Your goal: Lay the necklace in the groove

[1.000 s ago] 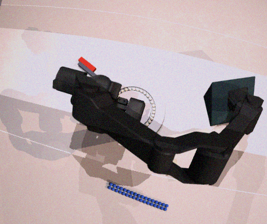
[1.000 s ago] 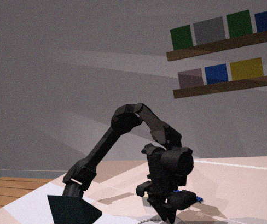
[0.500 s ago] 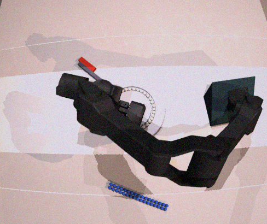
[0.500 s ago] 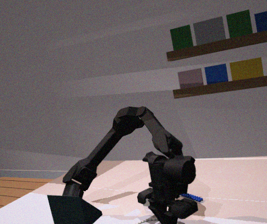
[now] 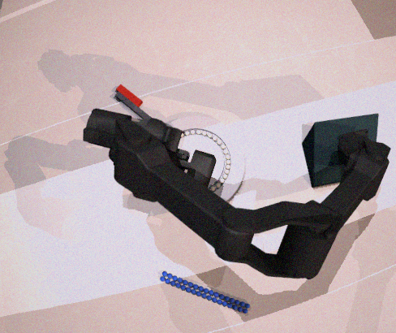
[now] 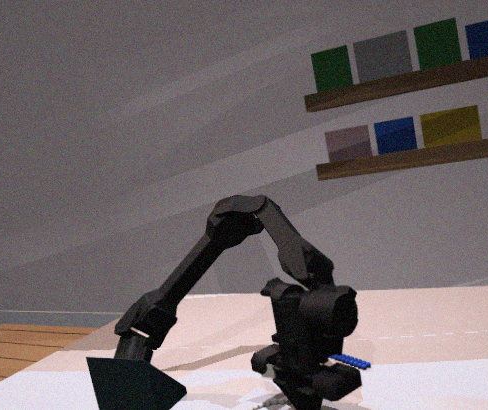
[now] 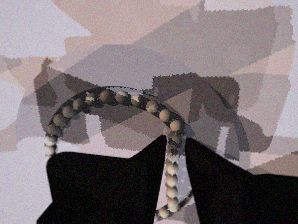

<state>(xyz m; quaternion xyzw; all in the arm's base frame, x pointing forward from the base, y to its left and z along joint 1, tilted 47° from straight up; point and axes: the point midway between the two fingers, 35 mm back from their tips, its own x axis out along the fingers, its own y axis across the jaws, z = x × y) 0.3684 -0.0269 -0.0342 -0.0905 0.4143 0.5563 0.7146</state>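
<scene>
Now: the round bead board 60 mm behind my gripper tip, 10 mm to the right of it and 10 mm below it. The rest, counted from my gripper tip: small beige cube: 130 mm behind, 180 mm to the left; grey block: 50 mm ahead, 170 mm to the right, 10 mm below.
</scene>
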